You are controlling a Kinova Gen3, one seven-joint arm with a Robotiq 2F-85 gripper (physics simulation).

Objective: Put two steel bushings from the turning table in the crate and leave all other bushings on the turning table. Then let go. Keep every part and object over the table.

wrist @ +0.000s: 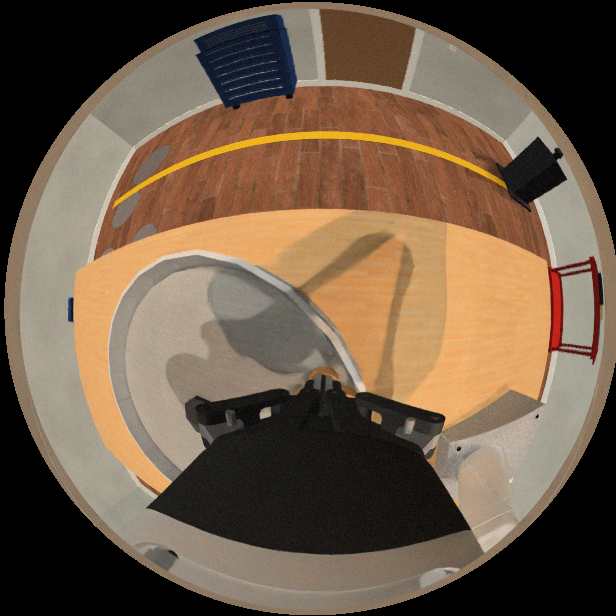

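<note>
The grey turning table (172, 321) lies on the left half of the wooden table, with shadow across its middle. My gripper (322, 386) is shut, with nothing between the fingers. Its tips are down at the turning table's near right edge. A thin arc of an orange bushing (314, 373) peeks out just behind the fingertips. The rest of it and the other bushings are hidden by the gripper body. No steel bushing and no crate show in this view.
The wooden table (488, 321) reaches to the right and ends at the floor beyond. A grey block (494, 419) with the pale arm stands at the near right. Off the table are a blue cabinet (247, 57), a black box (534, 172) and a red frame (571, 310).
</note>
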